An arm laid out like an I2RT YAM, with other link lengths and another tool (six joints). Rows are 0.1 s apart.
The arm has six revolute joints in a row. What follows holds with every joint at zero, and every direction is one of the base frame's. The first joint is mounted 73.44 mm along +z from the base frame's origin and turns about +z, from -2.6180 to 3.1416 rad. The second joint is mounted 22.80 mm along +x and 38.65 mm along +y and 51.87 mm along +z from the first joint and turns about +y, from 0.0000 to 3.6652 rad. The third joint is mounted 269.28 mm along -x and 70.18 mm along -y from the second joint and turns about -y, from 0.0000 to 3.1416 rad. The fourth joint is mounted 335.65 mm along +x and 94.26 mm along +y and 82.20 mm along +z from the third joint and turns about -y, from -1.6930 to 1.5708 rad. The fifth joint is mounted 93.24 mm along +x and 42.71 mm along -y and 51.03 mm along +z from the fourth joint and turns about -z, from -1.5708 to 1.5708 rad. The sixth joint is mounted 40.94 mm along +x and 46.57 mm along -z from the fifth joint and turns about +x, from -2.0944 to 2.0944 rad. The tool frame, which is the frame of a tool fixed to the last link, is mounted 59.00 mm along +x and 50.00 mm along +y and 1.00 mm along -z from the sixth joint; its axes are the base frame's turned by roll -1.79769, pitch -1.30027 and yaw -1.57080 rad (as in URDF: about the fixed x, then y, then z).
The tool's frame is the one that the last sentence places.
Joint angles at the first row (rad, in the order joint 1, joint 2, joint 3, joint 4, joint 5, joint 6):
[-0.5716, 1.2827, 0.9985, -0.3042, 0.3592, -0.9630]
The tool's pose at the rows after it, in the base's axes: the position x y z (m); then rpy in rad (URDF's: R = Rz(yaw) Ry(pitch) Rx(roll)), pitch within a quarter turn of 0, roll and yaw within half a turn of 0:
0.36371 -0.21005 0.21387 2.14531 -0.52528 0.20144
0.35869 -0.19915 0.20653 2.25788 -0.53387 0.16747
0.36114 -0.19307 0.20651 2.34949 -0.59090 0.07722
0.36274 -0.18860 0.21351 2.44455 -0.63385 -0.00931
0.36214 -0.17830 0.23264 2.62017 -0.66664 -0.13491
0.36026 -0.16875 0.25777 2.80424 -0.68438 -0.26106
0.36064 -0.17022 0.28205 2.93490 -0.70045 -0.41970
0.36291 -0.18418 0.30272 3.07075 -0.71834 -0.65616
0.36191 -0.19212 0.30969 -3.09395 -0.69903 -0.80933
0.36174 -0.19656 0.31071 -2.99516 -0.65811 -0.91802
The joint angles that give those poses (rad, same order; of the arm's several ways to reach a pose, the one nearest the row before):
[-0.5796, 1.2827, 0.9985, -0.4107, 0.2428, -0.9489]
[-0.5861, 1.2827, 0.9989, -0.4801, 0.1703, -0.9112]
[-0.5896, 1.2827, 0.9997, -0.5026, 0.1303, -0.8150]
[-0.5968, 1.2827, 1.0191, -0.5415, 0.0845, -0.7353]
[-0.6086, 1.2827, 1.0752, -0.6438, -0.0116, -0.6372]
[-0.6247, 1.2827, 1.1408, -0.7460, -0.1207, -0.5518]
[-0.6441, 1.2827, 1.1961, -0.7998, -0.1638, -0.4438]
[-0.6773, 1.2827, 1.2312, -0.8036, -0.1700, -0.2867]
[-0.7056, 1.2827, 1.2358, -0.8055, -0.2070, -0.1894]
[-0.7254, 1.2881, 1.2324, -0.8085, -0.2516, -0.1135]

